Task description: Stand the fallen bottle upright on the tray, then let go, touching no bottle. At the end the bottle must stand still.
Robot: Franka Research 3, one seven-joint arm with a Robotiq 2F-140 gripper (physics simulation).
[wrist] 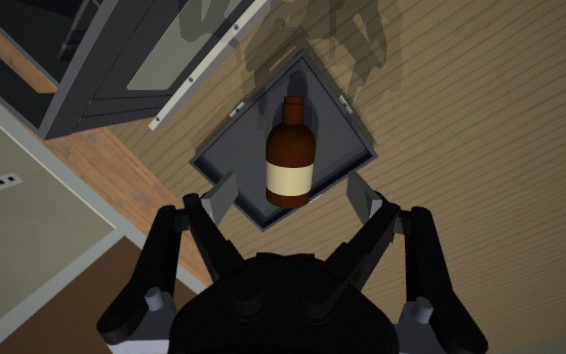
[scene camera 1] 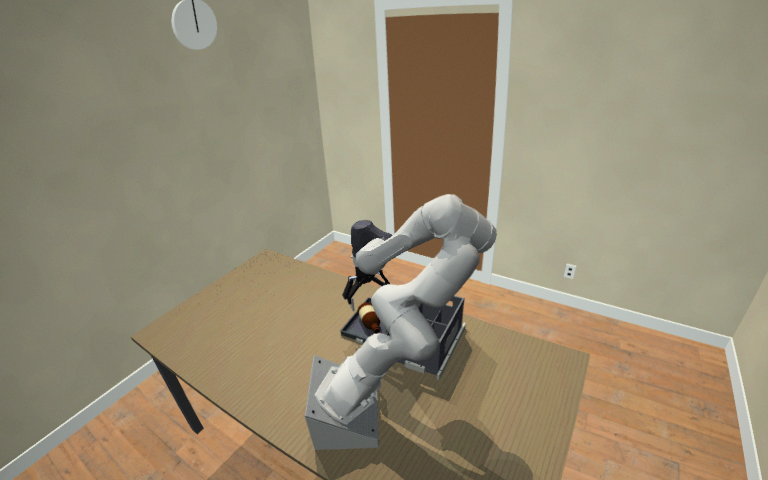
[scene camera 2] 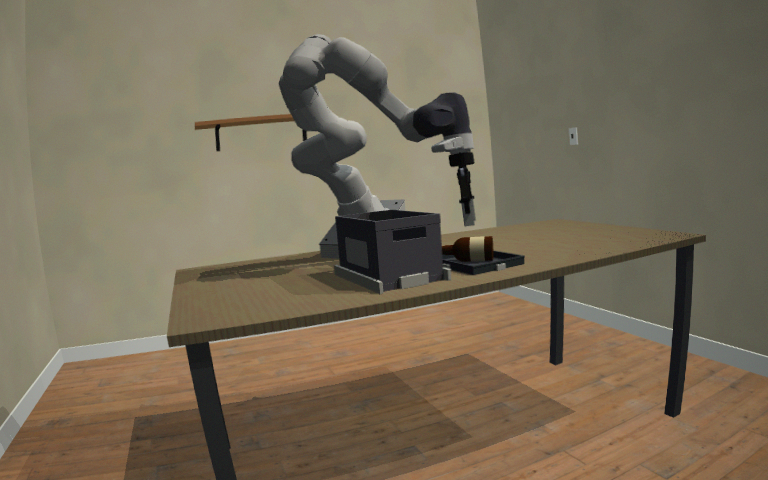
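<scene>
A brown bottle (scene camera 1: pixel 369 318) (scene camera 2: pixel 474 249) (wrist: pixel 291 145) with a cream label lies on its side in the dark shallow tray (scene camera 1: pixel 352 334) (scene camera 2: pixel 512 261) (wrist: pixel 240 145). Its neck points toward the crate side in scene camera 2 and to the top of the wrist view. Its base lies near a lower corner of the tray in the wrist view. My gripper (scene camera 1: pixel 369 298) (scene camera 2: pixel 468 217) (wrist: pixel 291 183) is open and empty, pointing down above the bottle's base end, clear of it. In the wrist view the fingers stand left and right of the base end. In scene camera 1 the arm hides part of the tray and one fingertip.
A dark crate (scene camera 1: pixel 453 333) (scene camera 2: pixel 410 254) (wrist: pixel 120 55) with inner dividers stands close beside the tray, on the bottle's neck side in scene camera 2, and rises well above it. Light brackets sit along its foot. Both stand on the wooden table (scene camera 1: pixel 226 316) (scene camera 2: pixel 566 243) (wrist: pixel 450 150).
</scene>
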